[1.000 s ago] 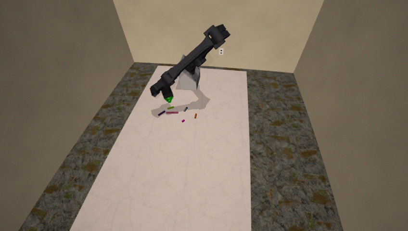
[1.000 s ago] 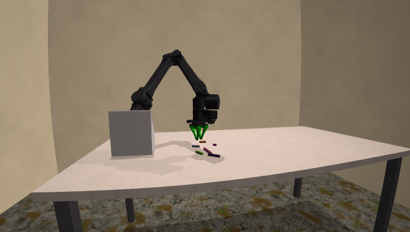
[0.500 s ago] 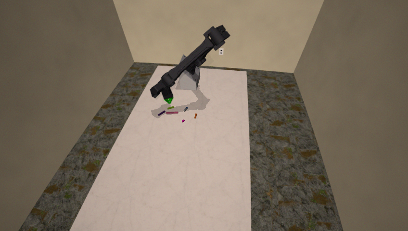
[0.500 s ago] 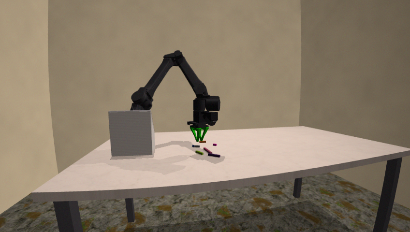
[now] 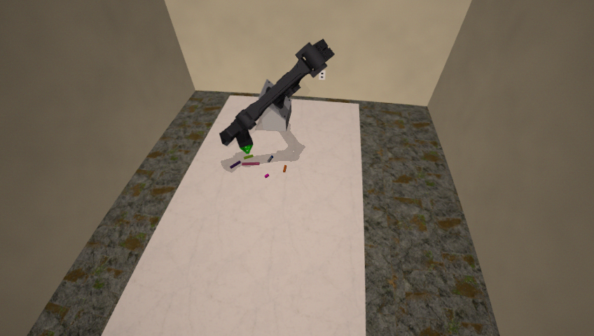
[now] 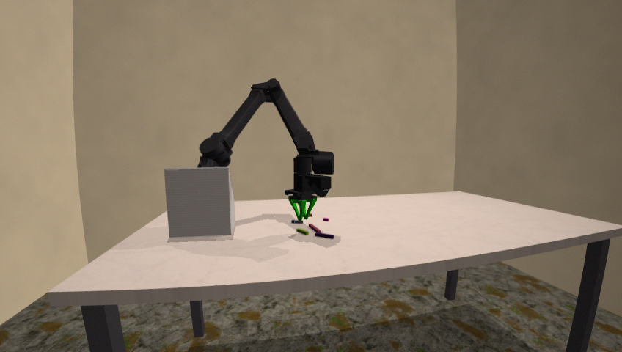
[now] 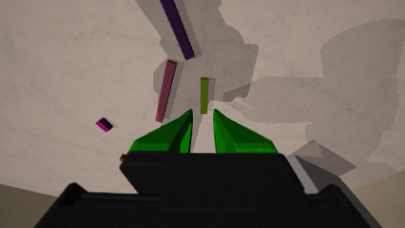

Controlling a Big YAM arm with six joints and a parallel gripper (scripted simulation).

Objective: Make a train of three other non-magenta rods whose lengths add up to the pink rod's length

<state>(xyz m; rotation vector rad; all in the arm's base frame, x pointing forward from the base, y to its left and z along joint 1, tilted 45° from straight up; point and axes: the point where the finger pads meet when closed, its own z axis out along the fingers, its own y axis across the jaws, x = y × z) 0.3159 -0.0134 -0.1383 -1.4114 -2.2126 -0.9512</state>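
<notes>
Now: the lime rod 50 mm below my hand. Also, from my hand: pink rod (50 mm below, 50 mm ahead, 20 mm to the left); then purple rod (60 mm to the right, 60 mm ahead, 50 mm below); then grey rod (120 mm to the left, 50 mm below, 10 mm ahead).
</notes>
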